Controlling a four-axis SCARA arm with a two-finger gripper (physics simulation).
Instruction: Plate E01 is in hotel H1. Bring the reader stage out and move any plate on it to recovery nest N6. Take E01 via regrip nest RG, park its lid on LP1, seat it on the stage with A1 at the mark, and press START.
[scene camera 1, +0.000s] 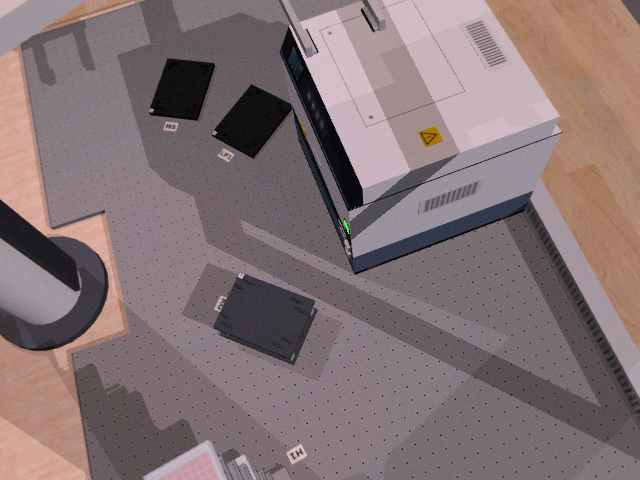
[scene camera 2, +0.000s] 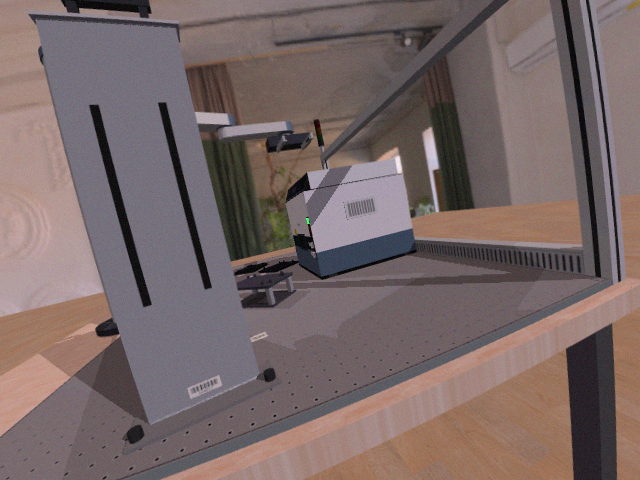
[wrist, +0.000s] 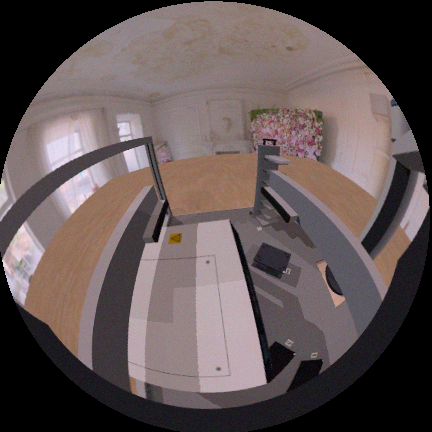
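Where they show: gripper, fingertip midpoint: (scene camera 1: 346, 38) (scene camera 2: 298, 136) (wrist: 214, 184); arm's base at its link origin: (scene camera 1: 51, 293).
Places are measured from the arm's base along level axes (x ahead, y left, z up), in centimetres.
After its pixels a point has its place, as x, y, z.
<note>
My gripper (scene camera 1: 345, 36) @(68.1, -4.2, 52.4) (scene camera 2: 294, 142) @(68.1, -4.2, 52.4) (wrist: 214, 184) @(68.1, -4.2, 52.4) hangs high above the reader (scene camera 1: 398, 77) @(77.4, -1.5, 36.4) (scene camera 2: 361, 217) @(80.4, -18.5, 18.4) (wrist: 210, 310) @(70.4, 2.1, 36.3). Its fingers stand apart with no plate between them. The reader's stage does not show outside its front. A green light glows at the reader's front corner. A pink-gridded plate (scene camera 1: 190, 466) @(31.9, -50.4, 44.2) lies at the top of hotel H1 (scene camera 2: 149, 206) @(32.6, -64.6, 27.6) (wrist: 261, 175) @(37.8, -60.6, 31.6); I cannot tell whether it is E01. Regrip nest RG (scene camera 1: 266, 317) @(42.8, -23.5, 7.2) (scene camera 2: 263, 280) @(43.8, -24.4, 7.2) (wrist: 272, 257) @(43.0, -22.1, 7.3) bears no plate. Nests LP1 (scene camera 1: 252, 121) @(52.7, 24.4, 2.2) (scene camera 2: 279, 266) @(52.8, 22.7, 2.2) (wrist: 281, 357) @(49.0, 23.9, 2.3) and N6 (scene camera 1: 183, 88) @(39.6, 39.6, 2.5) (scene camera 2: 250, 268) @(39.0, 39.7, 2.2) (wrist: 306, 375) show bare black tops.
The arm's column base (scene camera 1: 85, 304) @(7.4, -6.0, 2.0) stands at the left of scene camera 1. A frame post (scene camera 2: 586, 139) @(100.4, -70.8, 25.6) (wrist: 158, 175) @(100.4, -69.4, 35.8) rises at the table corner, with a sloping beam joined to the frame. A slotted rail (scene camera 2: 496, 255) @(100.4, -50.3, 3.2) runs along the table edge behind the reader.
</note>
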